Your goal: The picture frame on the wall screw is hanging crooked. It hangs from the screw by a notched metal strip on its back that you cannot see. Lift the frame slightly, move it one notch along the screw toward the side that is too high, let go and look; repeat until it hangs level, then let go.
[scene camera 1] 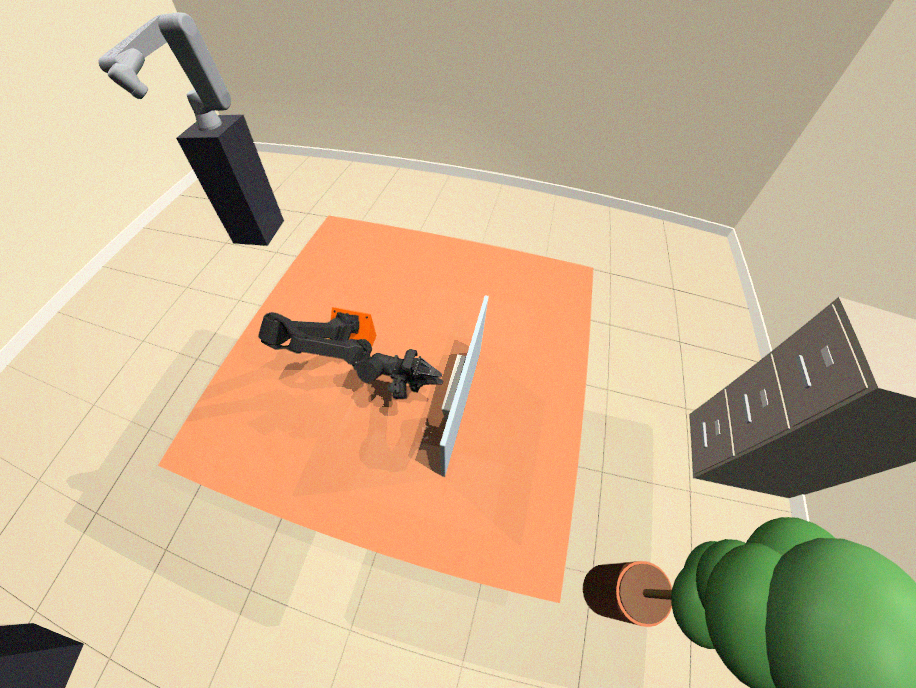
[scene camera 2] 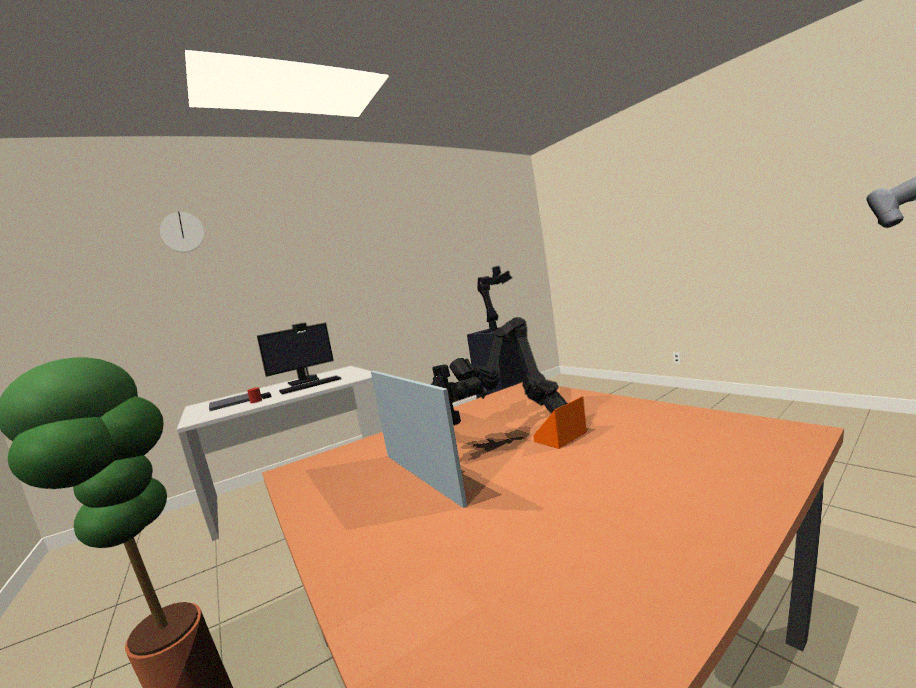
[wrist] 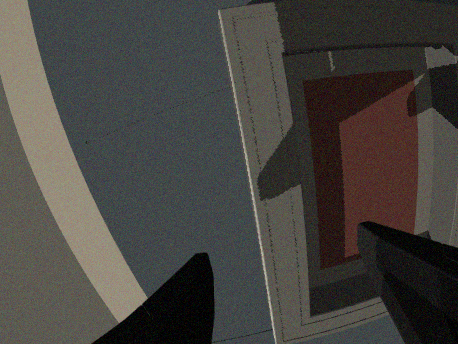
Observation:
In view: the gripper (scene camera 1: pixel 442 379), a picture frame (wrist: pixel 340 117) and a wall panel (scene camera 1: pixel 447 443).
The gripper shows as well in scene camera 2 (scene camera 2: pixel 422 402) and in the wrist view (wrist: pixel 285 250). The wall panel is seen too in the wrist view (wrist: pixel 145 100). Scene camera 2 misses the picture frame, which is hidden by the wall panel.

